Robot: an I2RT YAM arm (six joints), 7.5 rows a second.
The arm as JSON. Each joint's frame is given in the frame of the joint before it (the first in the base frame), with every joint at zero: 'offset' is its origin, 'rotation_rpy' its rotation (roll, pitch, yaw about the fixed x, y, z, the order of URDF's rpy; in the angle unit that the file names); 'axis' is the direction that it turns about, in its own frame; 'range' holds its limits. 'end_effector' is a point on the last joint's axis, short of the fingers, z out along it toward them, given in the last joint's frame.
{
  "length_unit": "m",
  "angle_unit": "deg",
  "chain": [
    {
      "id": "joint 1",
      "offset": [
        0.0,
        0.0,
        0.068
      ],
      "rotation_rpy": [
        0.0,
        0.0,
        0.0
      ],
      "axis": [
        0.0,
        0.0,
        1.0
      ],
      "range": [
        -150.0,
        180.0
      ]
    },
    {
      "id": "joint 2",
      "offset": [
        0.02,
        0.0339,
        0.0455
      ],
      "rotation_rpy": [
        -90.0,
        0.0,
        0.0
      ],
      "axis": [
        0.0,
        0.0,
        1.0
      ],
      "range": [
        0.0,
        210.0
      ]
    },
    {
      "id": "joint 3",
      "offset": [
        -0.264,
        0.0,
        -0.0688
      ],
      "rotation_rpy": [
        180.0,
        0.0,
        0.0
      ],
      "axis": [
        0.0,
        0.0,
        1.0
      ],
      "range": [
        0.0,
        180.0
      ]
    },
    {
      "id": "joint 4",
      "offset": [
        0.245,
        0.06,
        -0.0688
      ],
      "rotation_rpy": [
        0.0,
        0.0,
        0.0
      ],
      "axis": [
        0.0,
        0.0,
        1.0
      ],
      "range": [
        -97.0,
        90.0
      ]
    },
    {
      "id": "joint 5",
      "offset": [
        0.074,
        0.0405,
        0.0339
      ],
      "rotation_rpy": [
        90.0,
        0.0,
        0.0
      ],
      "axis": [
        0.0,
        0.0,
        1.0
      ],
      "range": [
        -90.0,
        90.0
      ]
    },
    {
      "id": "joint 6",
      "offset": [
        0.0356,
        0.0,
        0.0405
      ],
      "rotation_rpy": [
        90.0,
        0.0,
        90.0
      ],
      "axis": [
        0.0,
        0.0,
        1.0
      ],
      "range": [
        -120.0,
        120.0
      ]
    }
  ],
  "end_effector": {
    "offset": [
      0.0,
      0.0,
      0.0
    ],
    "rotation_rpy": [
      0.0,
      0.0,
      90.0
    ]
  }
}
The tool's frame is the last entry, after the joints.
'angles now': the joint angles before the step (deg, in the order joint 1, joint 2, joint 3, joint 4, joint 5, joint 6). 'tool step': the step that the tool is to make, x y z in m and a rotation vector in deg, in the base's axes. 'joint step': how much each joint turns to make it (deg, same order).
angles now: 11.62 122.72 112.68 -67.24 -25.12 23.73
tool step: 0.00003 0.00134 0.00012 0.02 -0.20 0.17
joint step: 0.17 0.00 0.01 0.19 0.02 0.00
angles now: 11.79 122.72 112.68 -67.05 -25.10 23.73
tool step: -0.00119 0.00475 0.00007 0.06 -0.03 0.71
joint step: 0.63 0.00 0.00 0.00 -0.07 -0.07
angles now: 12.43 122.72 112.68 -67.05 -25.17 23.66
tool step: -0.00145 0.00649 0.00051 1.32 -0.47 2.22
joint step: 0.76 0.00 0.00 0.18 -1.48 -1.28
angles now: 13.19 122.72 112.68 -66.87 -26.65 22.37
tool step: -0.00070 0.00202 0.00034 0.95 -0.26 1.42
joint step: 0.20 0.00 0.01 -0.05 -1.12 -1.12
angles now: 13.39 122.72 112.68 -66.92 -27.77 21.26
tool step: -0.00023 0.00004 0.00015 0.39 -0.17 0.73
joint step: -0.02 0.00 0.00 -0.10 -0.50 -0.75
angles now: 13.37 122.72 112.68 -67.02 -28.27 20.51
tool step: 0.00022 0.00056 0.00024 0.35 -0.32 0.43
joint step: 0.04 0.00 0.01 0.21 -0.35 -0.36
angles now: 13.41 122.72 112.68 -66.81 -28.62 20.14
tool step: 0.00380 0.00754 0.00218 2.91 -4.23 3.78
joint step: 0.65 0.00 -0.04 3.37 -2.56 -2.95
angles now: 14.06 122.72 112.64 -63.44 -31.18 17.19
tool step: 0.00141 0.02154 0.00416 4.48 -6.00 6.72
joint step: 2.34 -0.01 -0.01 4.84 -4.02 -3.89
